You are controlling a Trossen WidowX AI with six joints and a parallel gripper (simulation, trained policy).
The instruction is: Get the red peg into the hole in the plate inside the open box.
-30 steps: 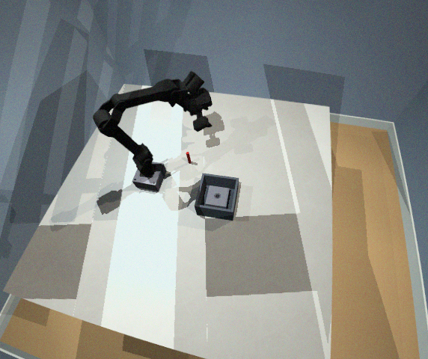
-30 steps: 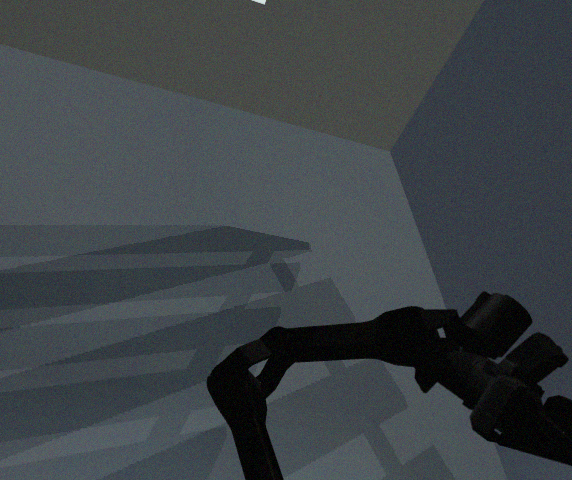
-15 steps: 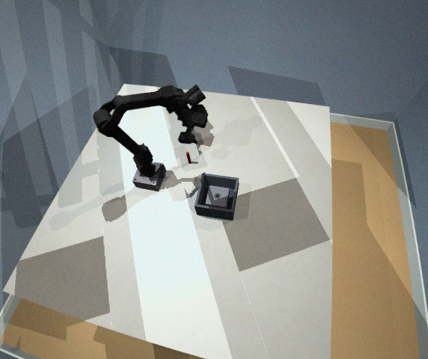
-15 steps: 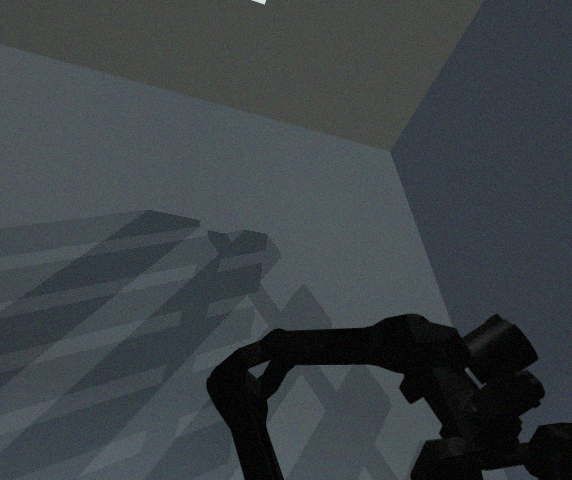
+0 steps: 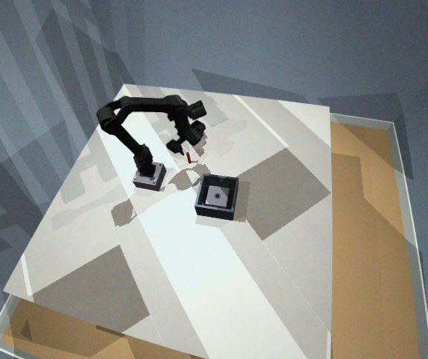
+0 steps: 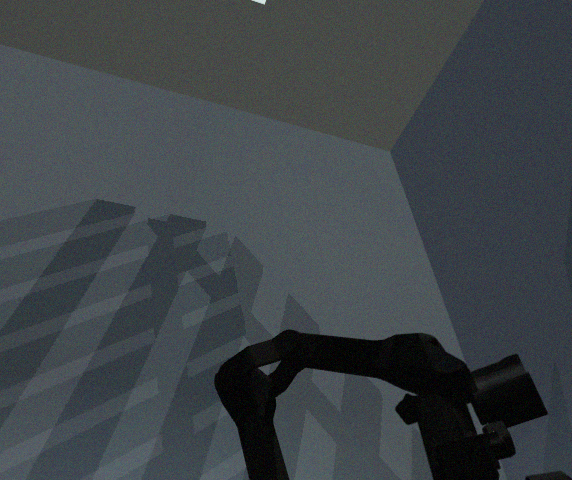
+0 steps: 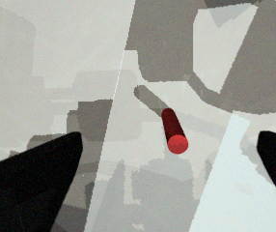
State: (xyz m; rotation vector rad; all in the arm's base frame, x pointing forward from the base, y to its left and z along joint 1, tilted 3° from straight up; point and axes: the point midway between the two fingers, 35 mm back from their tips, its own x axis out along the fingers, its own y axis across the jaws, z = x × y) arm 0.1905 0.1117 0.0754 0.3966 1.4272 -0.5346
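My gripper tip is 70 mm above the red peg and 20 mm past it. Also, from my gripper tip: grey plate 200 mm to the right, 150 mm ahead, 70 mm below; dark box 200 mm to the right, 150 mm ahead, 90 mm below.
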